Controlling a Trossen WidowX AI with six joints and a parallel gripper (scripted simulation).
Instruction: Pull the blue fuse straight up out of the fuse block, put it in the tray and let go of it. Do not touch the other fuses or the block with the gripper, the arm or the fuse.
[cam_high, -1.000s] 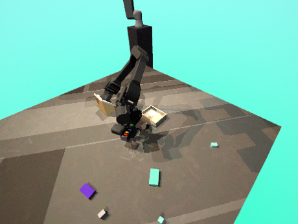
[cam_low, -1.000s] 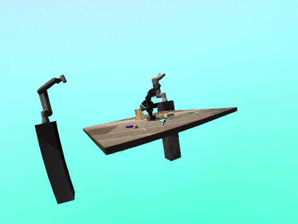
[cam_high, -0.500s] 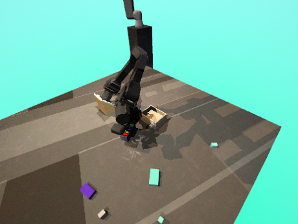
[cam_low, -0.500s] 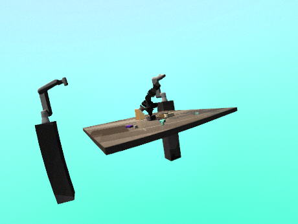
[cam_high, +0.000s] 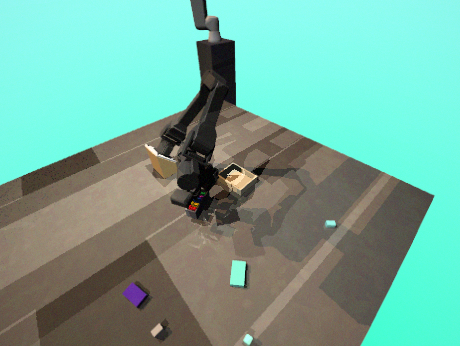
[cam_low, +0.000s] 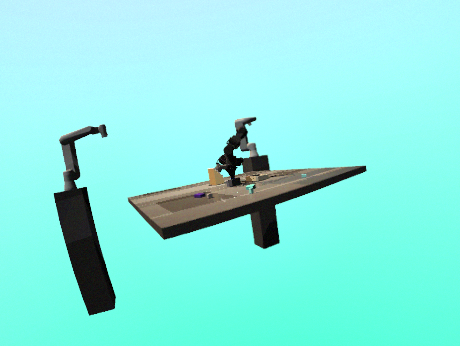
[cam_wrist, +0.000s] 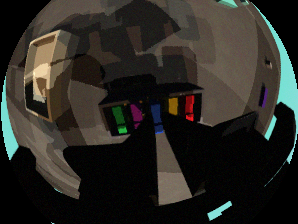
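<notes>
My gripper tip is now 10 mm past the purple fuse, 20 mm to the right of it and 20 mm above it. The rest, counted from my gripper tip: blue fuse 10 mm below; yellow fuse 10 mm ahead, 10 mm to the right, 20 mm below; green fuse 20 mm behind, 30 mm to the left, 20 mm below.
</notes>
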